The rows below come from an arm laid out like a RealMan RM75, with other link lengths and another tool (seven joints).
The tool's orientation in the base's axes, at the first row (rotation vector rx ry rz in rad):
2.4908, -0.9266, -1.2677
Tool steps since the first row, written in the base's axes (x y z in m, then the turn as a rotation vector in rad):
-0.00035, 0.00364, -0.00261, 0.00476, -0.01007, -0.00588
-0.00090, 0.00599, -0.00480, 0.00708, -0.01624, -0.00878
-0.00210, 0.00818, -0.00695, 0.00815, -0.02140, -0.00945
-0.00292, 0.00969, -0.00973, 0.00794, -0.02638, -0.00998
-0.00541, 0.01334, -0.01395, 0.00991, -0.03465, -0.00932
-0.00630, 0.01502, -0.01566, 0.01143, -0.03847, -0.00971
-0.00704, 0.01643, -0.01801, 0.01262, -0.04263, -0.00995
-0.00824, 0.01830, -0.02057, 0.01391, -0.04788, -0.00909
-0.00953, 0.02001, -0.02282, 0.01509, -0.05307, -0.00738
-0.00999, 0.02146, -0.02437, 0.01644, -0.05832, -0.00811
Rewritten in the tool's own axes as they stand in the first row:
-0.00066, -0.00383, 0.00225, 0.01212, 0.00324, -0.00115
-0.00089, -0.00638, 0.00426, 0.01882, 0.00579, -0.00182
-0.00133, -0.00850, 0.00675, 0.02288, 0.00908, -0.00278
-0.00078, -0.01053, 0.00925, 0.02619, 0.01285, -0.00280
-0.00132, -0.01412, 0.01416, 0.03167, 0.01875, -0.00560
-0.00161, -0.01579, 0.01608, 0.03493, 0.02090, -0.00694
-0.00124, -0.01759, 0.01825, 0.03815, 0.02353, -0.00815
-0.00122, -0.01963, 0.02095, 0.04135, 0.02745, -0.01023
-0.00135, -0.02138, 0.02352, 0.04392, 0.03175, -0.01274
-0.00141, -0.02299, 0.02498, 0.04820, 0.03495, -0.01388

